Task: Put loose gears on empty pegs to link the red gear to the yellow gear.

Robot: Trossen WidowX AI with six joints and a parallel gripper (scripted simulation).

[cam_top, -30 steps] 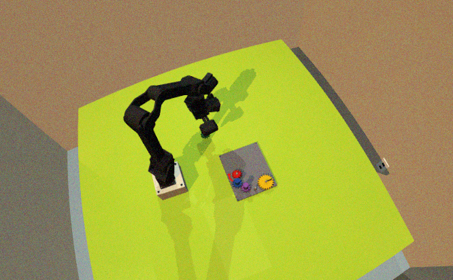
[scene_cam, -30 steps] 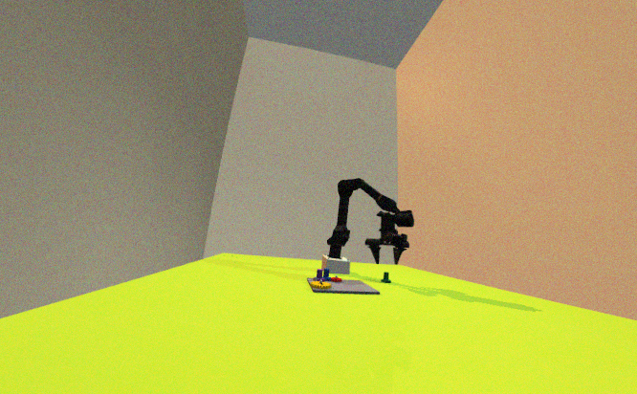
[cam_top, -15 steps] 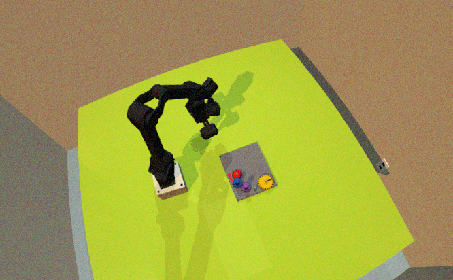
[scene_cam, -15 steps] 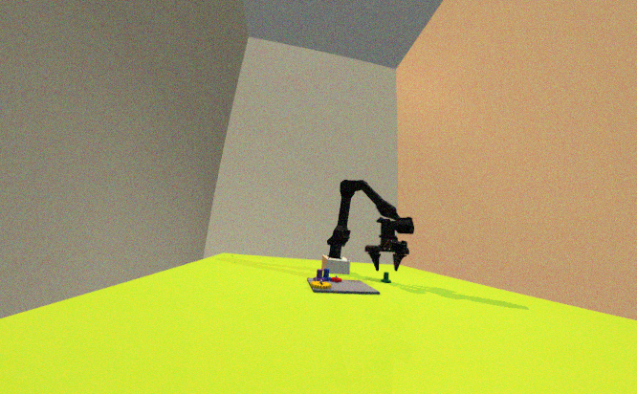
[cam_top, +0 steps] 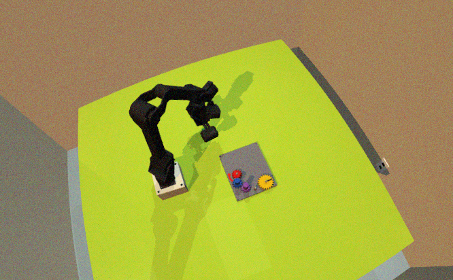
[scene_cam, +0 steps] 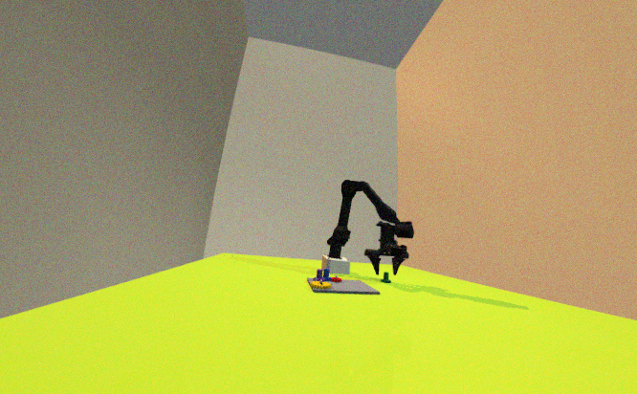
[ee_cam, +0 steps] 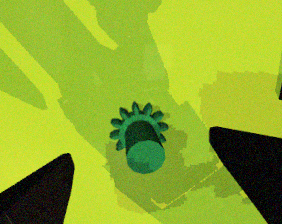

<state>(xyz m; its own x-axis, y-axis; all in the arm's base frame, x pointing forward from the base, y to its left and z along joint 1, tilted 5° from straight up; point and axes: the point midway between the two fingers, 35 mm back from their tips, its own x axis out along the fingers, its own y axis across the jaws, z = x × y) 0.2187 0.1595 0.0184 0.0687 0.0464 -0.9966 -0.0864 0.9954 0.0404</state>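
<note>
Now: the green gear 10 mm below my gripper tip. Round my gripper tip: blue gear (270 mm to the right, 30 mm ahead); purple gear (300 mm to the right, 50 mm ahead); red gear (230 mm to the right, 50 mm ahead, 10 mm below).
</note>
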